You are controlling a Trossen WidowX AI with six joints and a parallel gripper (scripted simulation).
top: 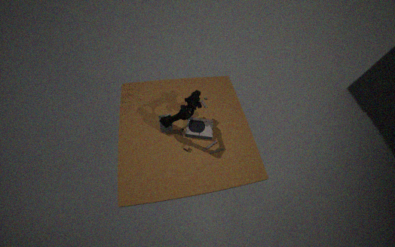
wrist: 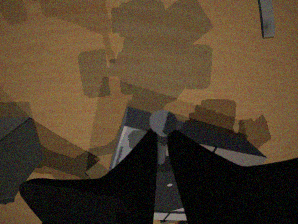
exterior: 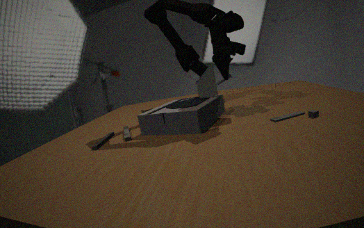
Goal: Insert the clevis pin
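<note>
Now: the dark aluminium disc 30 mm ahead of my gripper tip, 130 mm to the right of it and 50 mm below it. Round my gripper tip: rimmed steel tray 60 mm ahead, 150 mm to the right, 70 mm below; small block 220 mm ahead, 220 mm to the left, 100 mm below; steel clevis pin 10 mm to the right.
</note>
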